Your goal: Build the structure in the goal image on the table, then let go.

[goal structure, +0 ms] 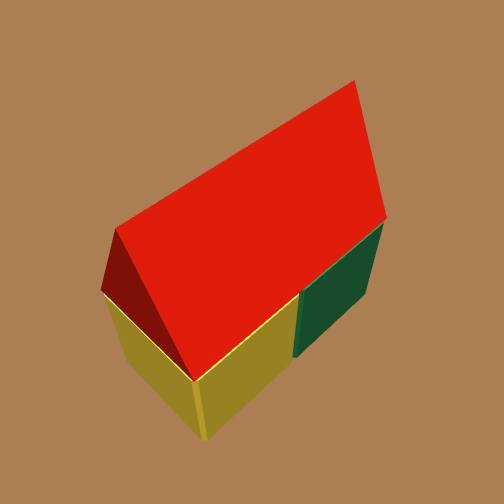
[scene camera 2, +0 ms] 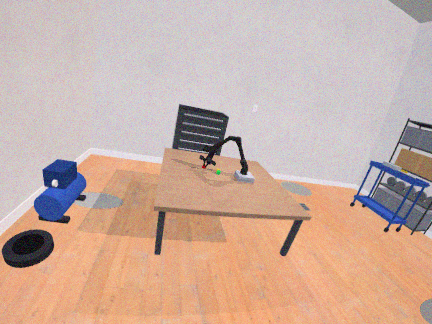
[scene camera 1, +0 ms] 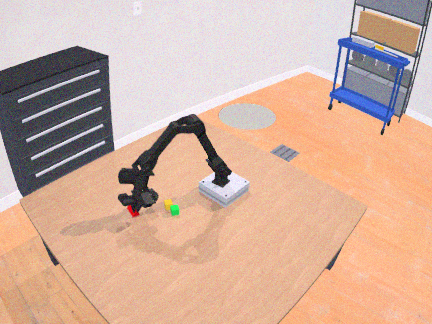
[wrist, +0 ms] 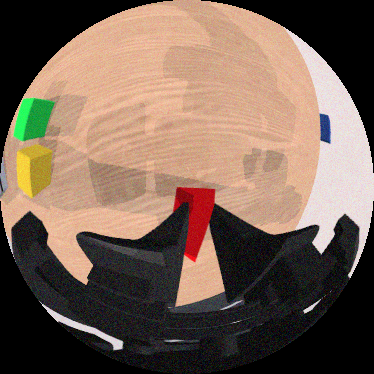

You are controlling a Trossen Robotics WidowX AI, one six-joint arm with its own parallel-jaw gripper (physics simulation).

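Places are measured from the arm's base along level axes (x ahead, y left, z up), in metres.
Where they show: gripper, fingertip midpoint: [scene camera 2: 204,166] [scene camera 1: 135,212] [wrist: 198,207]; arm's base, link origin: [scene camera 2: 243,173] [scene camera 1: 220,181].
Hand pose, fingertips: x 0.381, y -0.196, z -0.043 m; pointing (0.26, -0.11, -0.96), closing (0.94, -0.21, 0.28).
Each offset is from my fingertips to the top centre of the thing. Level surfaces: height alone.
A red block @[0.018 m up, 0.011 m back, 0.018 m right] [scene camera 1: 133,212] [scene camera 2: 204,167] [wrist: 203,200] is between the fingertips of my gripper [scene camera 1: 136,207] [scene camera 2: 204,164] [wrist: 198,207], which is shut on it and points down. The block is at or close above the table; I cannot tell whether it touches the top. A green cube @[0.020 m up, 0.126 m back, 0.128 m left] [scene camera 1: 174,211] [scene camera 2: 218,172] [wrist: 39,120] and a yellow block @[0.020 m up, 0.136 m back, 0.083 m left] [scene camera 1: 168,204] [wrist: 33,171] stand close beside each other on the table, between the gripper and the arm's base. In the wrist view they are at the far left. The yellow block cannot be made out in scene camera 2.
The arm's pale base [scene camera 1: 225,192] [scene camera 2: 244,176] stands on the wooden table @[0.013 m down] [scene camera 1: 280,235] [scene camera 2: 225,200]. A dark drawer cabinet [scene camera 1: 60,120] [scene camera 2: 201,127] is behind the table. A blue cart [scene camera 1: 367,106] [scene camera 2: 378,209] stands away from it on the floor.
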